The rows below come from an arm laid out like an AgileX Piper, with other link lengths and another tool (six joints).
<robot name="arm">
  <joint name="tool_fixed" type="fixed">
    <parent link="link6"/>
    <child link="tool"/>
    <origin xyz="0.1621 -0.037 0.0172" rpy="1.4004 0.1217 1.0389"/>
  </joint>
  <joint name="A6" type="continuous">
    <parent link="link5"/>
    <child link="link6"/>
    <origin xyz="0.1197 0 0.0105"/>
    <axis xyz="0.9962 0 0.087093"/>
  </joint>
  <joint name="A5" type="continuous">
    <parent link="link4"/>
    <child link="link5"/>
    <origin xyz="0 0 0"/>
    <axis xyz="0 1 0"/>
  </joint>
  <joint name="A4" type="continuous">
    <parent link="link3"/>
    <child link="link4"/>
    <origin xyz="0.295 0 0.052"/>
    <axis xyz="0.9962 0 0.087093"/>
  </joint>
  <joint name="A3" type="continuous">
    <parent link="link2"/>
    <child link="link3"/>
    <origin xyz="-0.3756 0 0.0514"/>
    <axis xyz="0 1 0"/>
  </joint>
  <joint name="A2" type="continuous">
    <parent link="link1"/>
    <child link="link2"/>
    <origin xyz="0 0 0"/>
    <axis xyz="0 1 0"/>
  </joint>
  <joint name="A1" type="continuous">
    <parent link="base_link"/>
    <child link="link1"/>
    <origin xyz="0 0 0.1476"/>
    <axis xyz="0 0 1"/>
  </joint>
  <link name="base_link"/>
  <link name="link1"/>
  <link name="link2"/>
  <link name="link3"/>
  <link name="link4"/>
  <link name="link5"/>
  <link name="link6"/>
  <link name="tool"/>
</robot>
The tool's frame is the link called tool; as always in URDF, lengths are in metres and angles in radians. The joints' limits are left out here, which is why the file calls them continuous.
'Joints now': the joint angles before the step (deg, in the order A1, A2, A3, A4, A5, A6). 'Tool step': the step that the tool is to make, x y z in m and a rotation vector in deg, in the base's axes. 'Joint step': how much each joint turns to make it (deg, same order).
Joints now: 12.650, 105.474, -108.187, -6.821, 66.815, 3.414
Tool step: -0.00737, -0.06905, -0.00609, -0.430, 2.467, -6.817
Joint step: -6.511, 0.000, 0.001, -0.063, 2.520, 0.001
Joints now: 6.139, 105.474, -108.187, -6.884, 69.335, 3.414
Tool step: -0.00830, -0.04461, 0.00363, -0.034, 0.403, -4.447
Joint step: -4.371, -0.594, -0.001, 0.000, 1.001, -0.049
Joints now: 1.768, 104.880, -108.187, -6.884, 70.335, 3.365
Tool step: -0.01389, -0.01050, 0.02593, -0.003, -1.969, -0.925
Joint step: -1.046, -2.840, -0.001, 0.055, 0.851, -0.243
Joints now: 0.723, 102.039, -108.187, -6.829, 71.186, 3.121
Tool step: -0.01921, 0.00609, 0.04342, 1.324, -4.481, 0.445
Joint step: -0.001, -4.764, 0.002, 1.392, 0.249, -0.173
